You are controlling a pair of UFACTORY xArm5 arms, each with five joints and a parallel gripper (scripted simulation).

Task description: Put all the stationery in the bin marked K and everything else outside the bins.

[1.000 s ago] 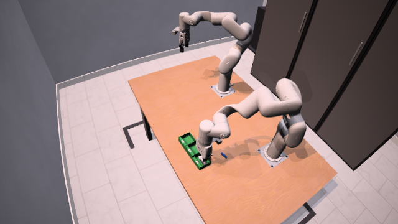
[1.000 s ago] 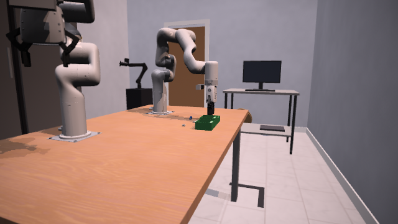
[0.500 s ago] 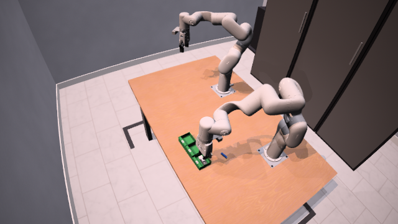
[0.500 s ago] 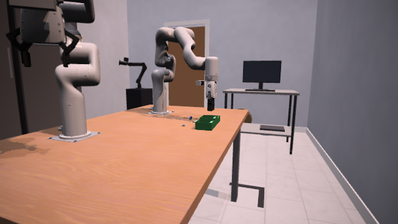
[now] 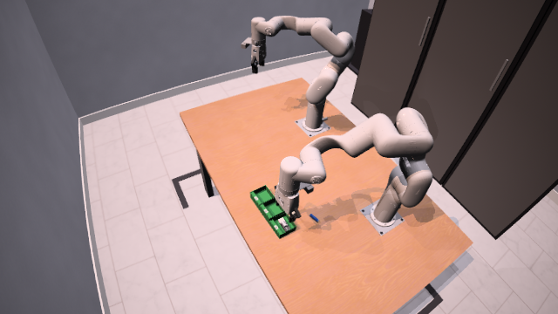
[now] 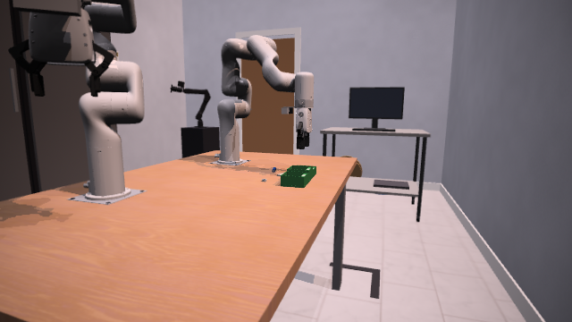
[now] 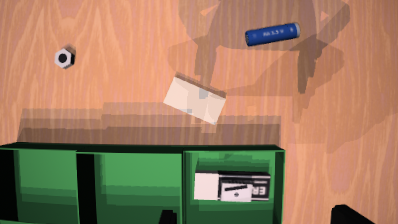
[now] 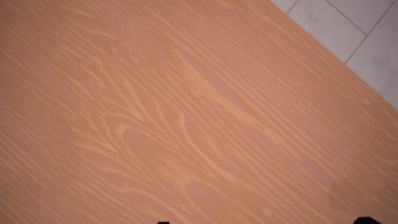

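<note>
Right now my left hand is 90 mm above the silver sharpener. From my left hand the other things lie so: cream block (120 mm below, 70 mm behind, 40 mm to the right); then black-and-white eraser (110 mm below, 10 mm to the right); then three joined green bins (100 mm below, 80 mm to the right, 20 mm ahead).
</note>
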